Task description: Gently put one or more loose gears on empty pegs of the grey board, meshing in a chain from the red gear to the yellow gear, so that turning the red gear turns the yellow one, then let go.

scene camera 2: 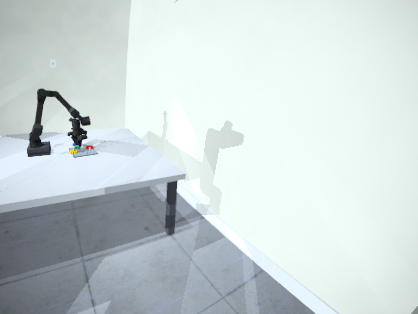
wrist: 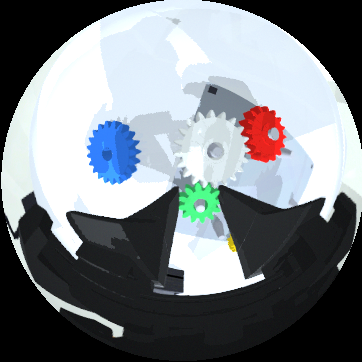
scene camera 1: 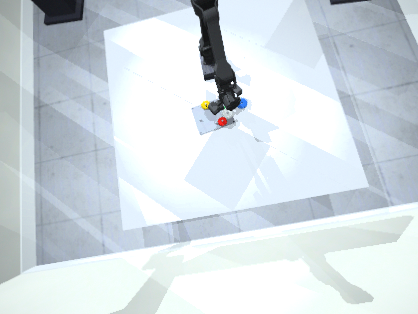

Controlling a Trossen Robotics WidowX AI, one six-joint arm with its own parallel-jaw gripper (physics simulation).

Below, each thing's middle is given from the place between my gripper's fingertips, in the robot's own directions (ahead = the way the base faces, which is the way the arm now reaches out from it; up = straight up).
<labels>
Right now my hand is 9 cm to the right of the blue gear [wrist: 112, 150], 2 cm past it and 1 cm above it. Round my hand: green gear [wrist: 186, 198] 1 cm to the right, 1 cm behind; white gear [wrist: 222, 132] 4 cm ahead, 1 cm to the left; grey board [wrist: 276, 181] 7 cm to the right, 4 cm ahead, 1 cm below.
</labels>
